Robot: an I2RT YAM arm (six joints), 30 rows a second.
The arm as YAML. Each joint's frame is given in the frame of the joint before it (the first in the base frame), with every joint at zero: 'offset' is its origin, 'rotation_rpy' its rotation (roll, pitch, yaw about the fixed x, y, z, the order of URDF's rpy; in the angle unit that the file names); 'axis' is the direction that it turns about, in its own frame. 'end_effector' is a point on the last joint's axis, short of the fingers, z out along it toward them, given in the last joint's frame.
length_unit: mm
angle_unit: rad
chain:
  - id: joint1
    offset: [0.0, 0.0, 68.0]
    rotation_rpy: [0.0, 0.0, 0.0]
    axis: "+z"
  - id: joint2
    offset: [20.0, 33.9, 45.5]
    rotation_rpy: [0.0, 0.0, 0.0]
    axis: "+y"
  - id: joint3
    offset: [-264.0, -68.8, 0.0]
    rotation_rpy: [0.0, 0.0, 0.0]
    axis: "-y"
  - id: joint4
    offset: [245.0, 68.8, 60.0]
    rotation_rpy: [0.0, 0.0, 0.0]
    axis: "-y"
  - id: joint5
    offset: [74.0, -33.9, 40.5]
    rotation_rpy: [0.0, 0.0, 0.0]
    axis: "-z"
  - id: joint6
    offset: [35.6, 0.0, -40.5]
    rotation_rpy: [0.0, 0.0, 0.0]
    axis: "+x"
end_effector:
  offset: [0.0, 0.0, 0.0]
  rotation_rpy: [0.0, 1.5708, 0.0]
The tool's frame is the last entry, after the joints.
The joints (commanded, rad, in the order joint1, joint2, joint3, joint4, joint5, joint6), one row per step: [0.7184, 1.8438, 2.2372, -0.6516, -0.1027, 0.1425]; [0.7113, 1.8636, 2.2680, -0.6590, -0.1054, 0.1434]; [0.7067, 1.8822, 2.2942, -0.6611, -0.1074, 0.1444]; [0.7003, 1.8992, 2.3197, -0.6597, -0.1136, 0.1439]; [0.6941, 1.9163, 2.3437, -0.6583, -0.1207, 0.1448]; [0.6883, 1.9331, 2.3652, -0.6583, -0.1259, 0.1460]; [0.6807, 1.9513, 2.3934, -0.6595, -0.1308, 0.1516]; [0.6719, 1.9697, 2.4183, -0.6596, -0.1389, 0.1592]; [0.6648, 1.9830, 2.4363, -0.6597, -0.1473, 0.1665]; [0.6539, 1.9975, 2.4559, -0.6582, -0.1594, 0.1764]
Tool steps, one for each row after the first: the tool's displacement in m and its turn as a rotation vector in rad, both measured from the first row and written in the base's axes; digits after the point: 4 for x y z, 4 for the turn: [0.0044, 0.0002, 0.0012, 0.0035, -0.0016, -0.0047]; [0.0084, 0.0012, 0.0018, 0.0081, -0.0048, -0.0076]; [0.0124, 0.0015, 0.0031, 0.0153, -0.0117, -0.0079]; [0.0165, 0.0019, 0.0039, 0.0226, -0.0163, -0.0074]; [0.0206, 0.0024, 0.0038, 0.0273, -0.0183, -0.0084]; [0.0250, 0.0021, 0.0050, 0.0374, -0.0205, -0.0125]; [0.0299, 0.0017, 0.0051, 0.0478, -0.0190, -0.0151]; [0.0336, 0.0011, 0.0051, 0.0569, -0.0163, -0.0157]; [0.0385, -0.0005, 0.0053, 0.0695, -0.0128, -0.0169]
